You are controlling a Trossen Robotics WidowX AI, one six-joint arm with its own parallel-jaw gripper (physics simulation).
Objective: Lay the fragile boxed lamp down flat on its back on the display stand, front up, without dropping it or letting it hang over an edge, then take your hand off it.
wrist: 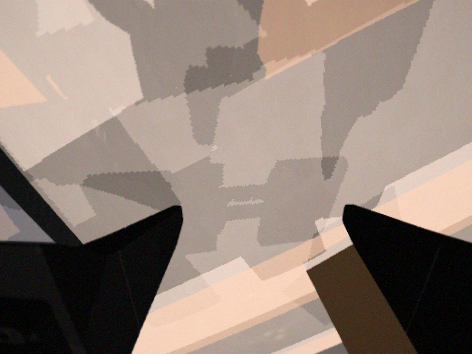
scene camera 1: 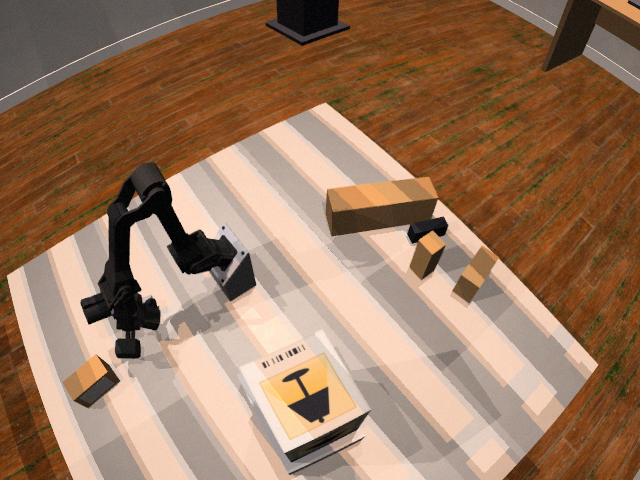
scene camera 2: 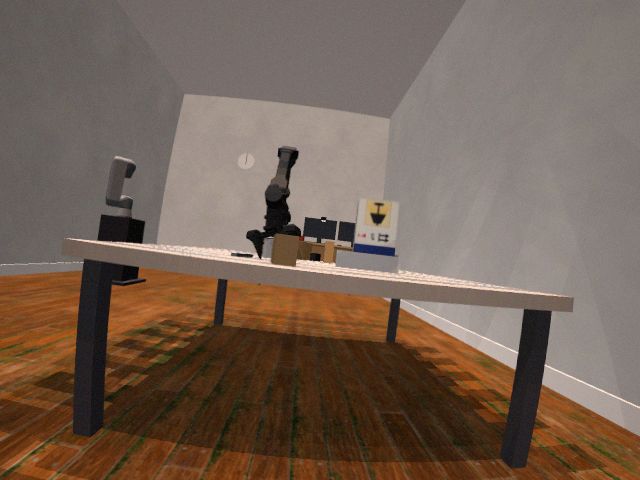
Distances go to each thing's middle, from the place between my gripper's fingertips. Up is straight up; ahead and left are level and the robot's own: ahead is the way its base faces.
The grey bar point(wrist: 35, 221) is 10 cm behind my hand and 5 cm to the left of it.
